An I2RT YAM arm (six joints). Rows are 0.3 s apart.
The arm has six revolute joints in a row. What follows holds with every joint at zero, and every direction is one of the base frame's.
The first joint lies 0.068 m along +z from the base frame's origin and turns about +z.
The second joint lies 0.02 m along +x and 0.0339 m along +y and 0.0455 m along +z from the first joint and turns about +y.
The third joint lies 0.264 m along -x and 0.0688 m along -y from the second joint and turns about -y.
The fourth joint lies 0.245 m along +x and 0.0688 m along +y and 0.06 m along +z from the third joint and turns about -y.
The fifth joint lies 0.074 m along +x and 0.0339 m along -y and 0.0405 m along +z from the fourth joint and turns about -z.
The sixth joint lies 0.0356 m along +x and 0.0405 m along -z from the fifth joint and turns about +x.
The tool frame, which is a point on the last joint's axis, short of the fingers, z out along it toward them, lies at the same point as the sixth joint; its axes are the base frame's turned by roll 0, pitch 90 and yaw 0 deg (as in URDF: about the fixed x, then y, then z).
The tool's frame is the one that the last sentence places.
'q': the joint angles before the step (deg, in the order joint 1, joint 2, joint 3, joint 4, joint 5, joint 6). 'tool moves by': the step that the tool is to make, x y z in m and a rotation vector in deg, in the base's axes. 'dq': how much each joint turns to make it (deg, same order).
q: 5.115, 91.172, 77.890, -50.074, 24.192, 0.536
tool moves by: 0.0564, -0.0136, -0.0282, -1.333, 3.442, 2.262
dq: -2.902, 12.886, 8.564, 3.036, -1.266, -5.592
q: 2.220, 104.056, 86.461, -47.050, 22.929, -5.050
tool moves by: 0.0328, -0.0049, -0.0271, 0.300, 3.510, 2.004
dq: -0.979, 8.706, 5.917, 0.329, -1.590, -2.760
